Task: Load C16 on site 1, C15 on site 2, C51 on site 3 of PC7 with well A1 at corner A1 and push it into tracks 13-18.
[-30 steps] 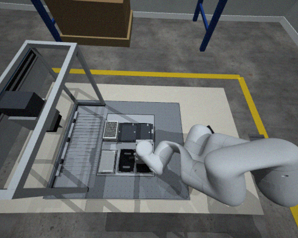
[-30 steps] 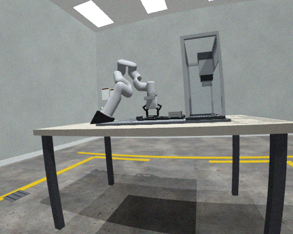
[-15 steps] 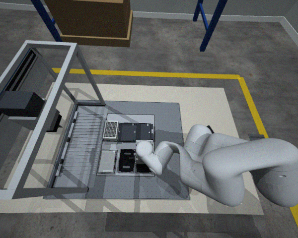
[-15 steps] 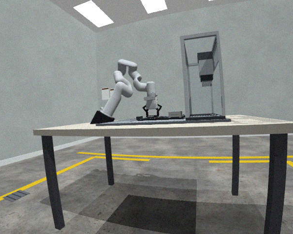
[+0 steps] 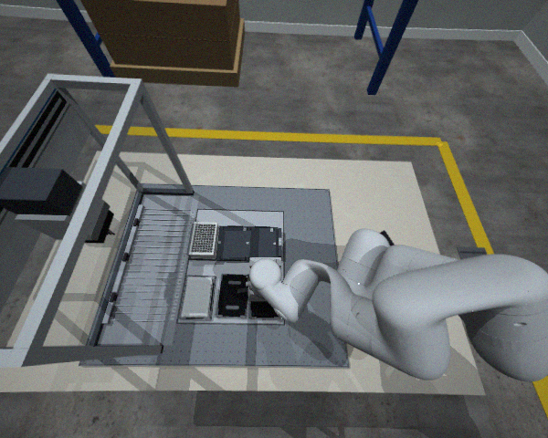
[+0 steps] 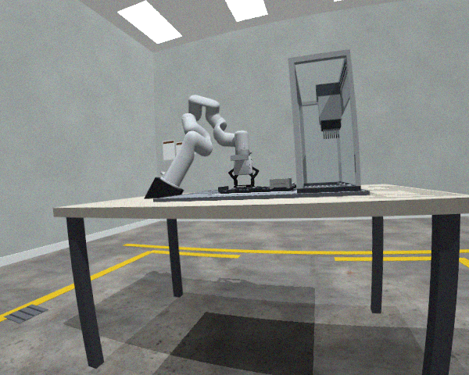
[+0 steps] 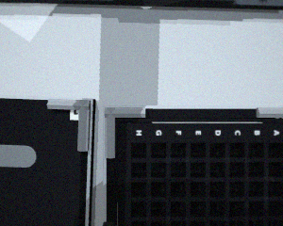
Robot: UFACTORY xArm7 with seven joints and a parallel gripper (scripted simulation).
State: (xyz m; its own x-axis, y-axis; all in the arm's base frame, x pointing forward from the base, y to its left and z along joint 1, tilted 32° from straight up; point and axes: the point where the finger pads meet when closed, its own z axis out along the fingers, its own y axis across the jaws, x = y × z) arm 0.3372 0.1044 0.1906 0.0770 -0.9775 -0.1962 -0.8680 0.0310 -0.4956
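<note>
The black 96-well plate C15 is 10 mm below my hand. From my hand the other things lie so: dark carrier PC7: 130 mm ahead, 180 mm to the right, 10 mm below; then nest S2: 110 mm ahead, 20 mm below; then small white corner mark: 70 mm ahead, 60 mm to the right, 20 mm below.
</note>
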